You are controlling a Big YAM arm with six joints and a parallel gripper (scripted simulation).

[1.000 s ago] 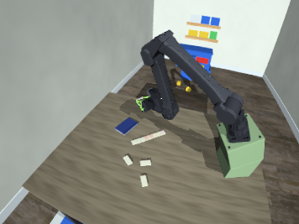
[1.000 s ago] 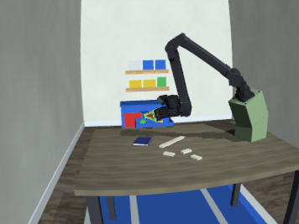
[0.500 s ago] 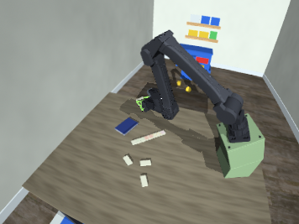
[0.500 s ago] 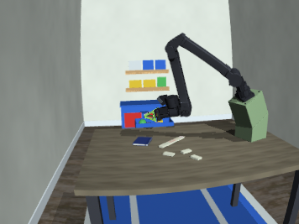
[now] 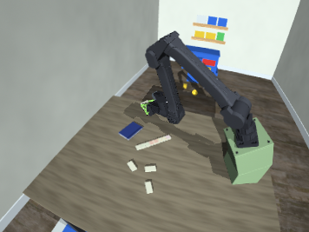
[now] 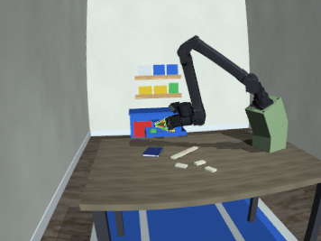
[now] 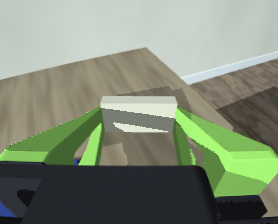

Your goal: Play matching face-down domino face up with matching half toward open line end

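My hand is right at the domino.
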